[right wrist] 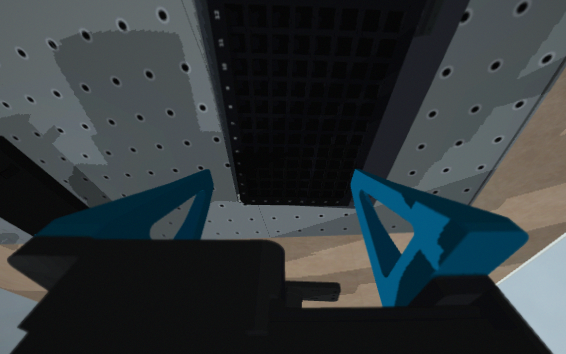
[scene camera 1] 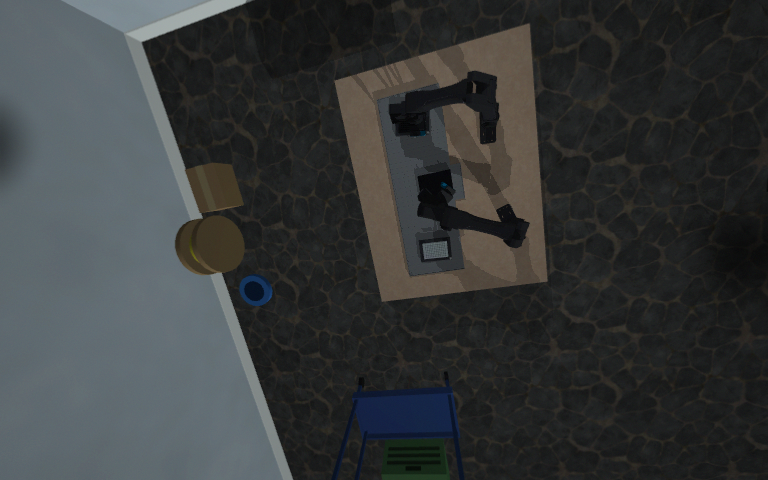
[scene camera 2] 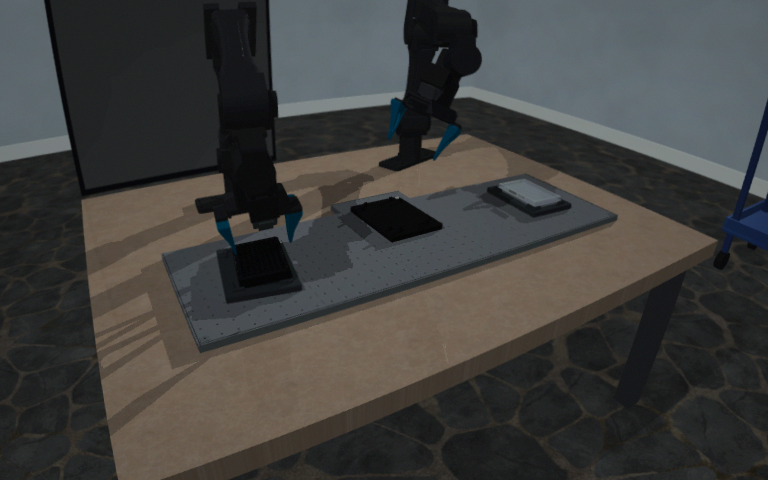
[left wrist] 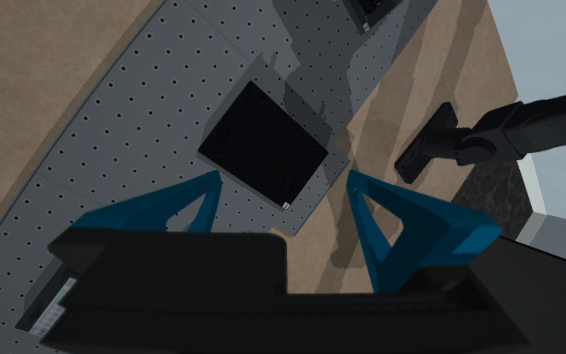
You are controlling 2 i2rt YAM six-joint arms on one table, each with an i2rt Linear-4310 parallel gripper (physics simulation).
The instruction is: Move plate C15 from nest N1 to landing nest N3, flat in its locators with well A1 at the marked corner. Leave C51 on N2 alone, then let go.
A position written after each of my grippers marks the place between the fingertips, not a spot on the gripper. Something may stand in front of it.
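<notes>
My left gripper [scene camera 2: 410, 149] is open and holds nothing, and the left wrist view also shows me that gripper [left wrist: 283, 177]. My right gripper [scene camera 2: 263, 246] is open as well, but it touches a black gridded tray [scene camera 2: 263, 261]. In the right wrist view I can see the black gridded tray [right wrist: 304, 95] too. There is also a pale gridded tray [scene camera 2: 523, 190]; the left wrist view shows me the pale gridded tray [left wrist: 50, 315] as well, whereas in the right wrist view the pale gridded tray is out of frame.
</notes>
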